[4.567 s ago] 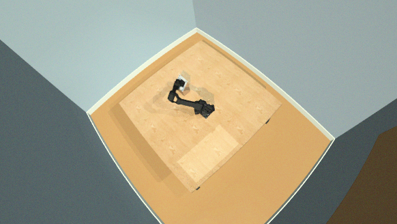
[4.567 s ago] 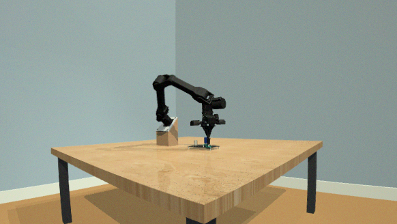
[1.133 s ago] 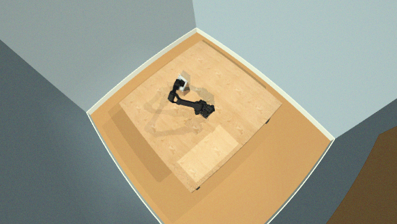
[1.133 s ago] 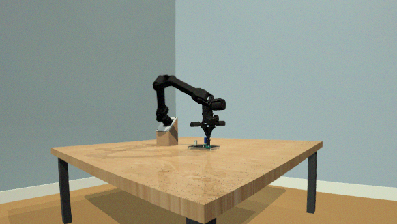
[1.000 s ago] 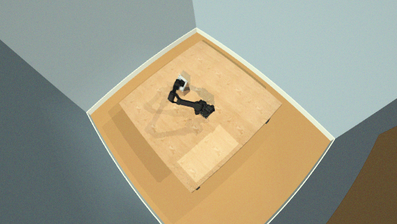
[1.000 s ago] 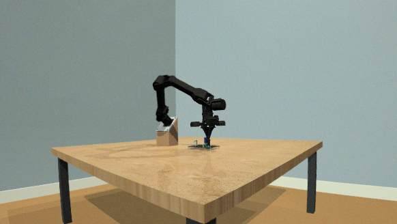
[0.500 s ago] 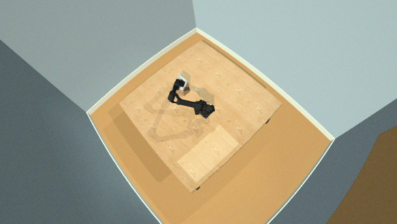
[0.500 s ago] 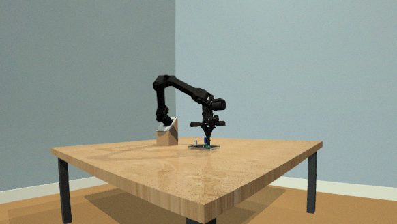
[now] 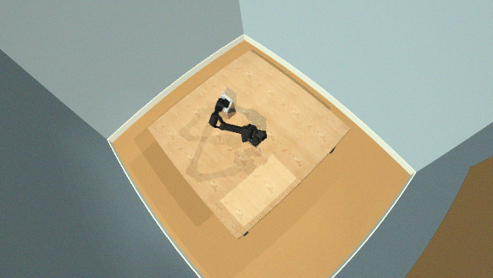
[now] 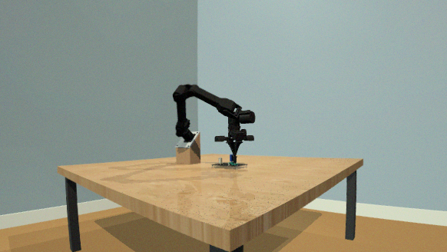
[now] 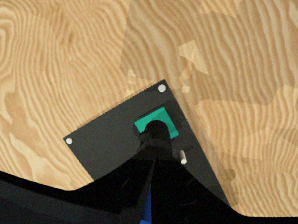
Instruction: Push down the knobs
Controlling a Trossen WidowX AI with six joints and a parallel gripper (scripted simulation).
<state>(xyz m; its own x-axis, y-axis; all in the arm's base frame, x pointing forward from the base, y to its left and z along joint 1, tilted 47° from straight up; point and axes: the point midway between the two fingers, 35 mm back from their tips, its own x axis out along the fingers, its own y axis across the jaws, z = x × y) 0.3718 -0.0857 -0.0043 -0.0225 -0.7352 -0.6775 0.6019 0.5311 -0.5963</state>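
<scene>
Now: the black knob 10 mm below my gripper tip. Round my gripper tip: green potentiometer (20 mm below); then blue knob (40 mm behind, 30 mm to the left, 10 mm below).
</scene>
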